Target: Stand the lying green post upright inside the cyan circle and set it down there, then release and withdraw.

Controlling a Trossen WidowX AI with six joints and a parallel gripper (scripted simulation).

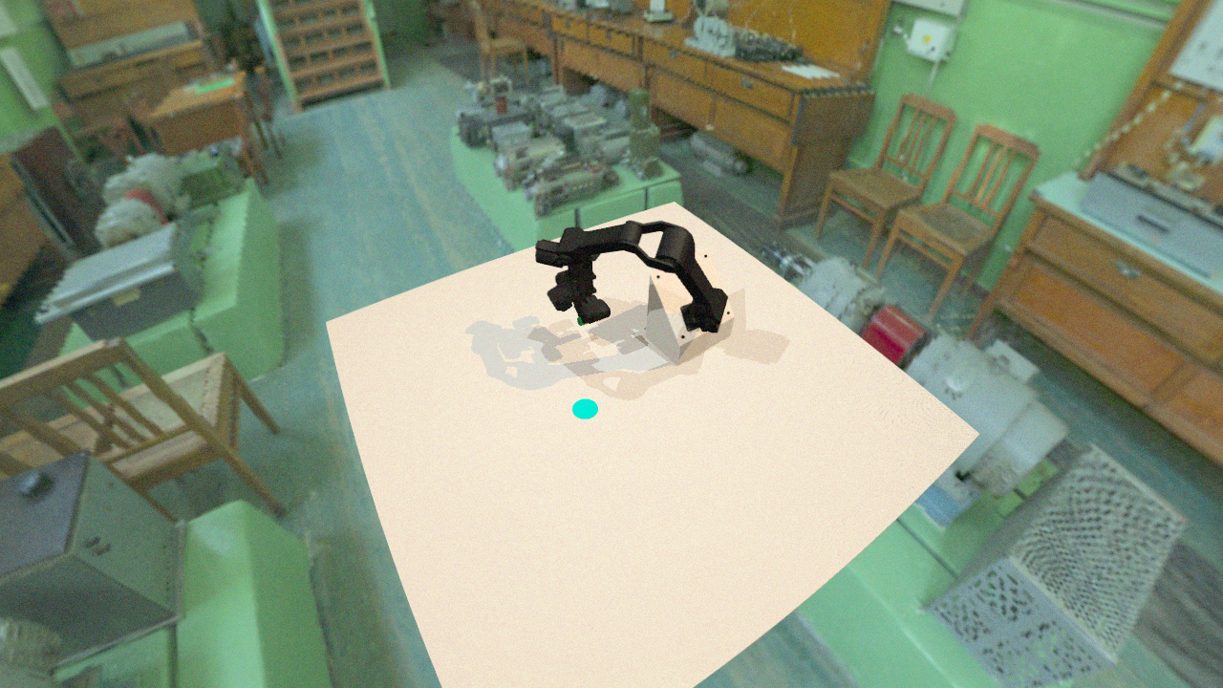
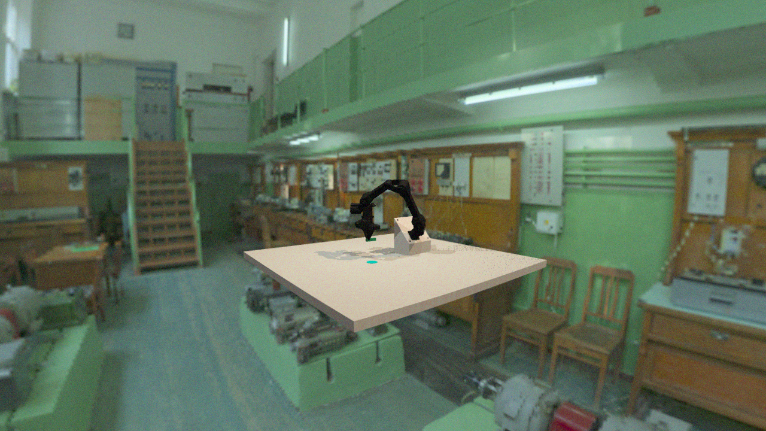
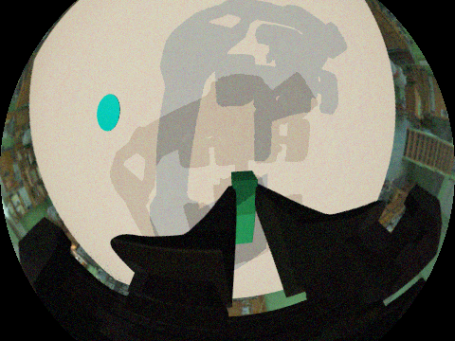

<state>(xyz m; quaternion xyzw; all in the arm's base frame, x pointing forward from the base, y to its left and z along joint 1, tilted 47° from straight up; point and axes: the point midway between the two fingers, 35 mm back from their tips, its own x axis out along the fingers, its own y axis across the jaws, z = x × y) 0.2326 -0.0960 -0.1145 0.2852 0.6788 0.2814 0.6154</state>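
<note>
The cyan circle is 100 mm ahead of my gripper tip, 190 mm to the left of it and 80 mm below it. Also, from my gripper tip: small green post 20 mm behind.
</note>
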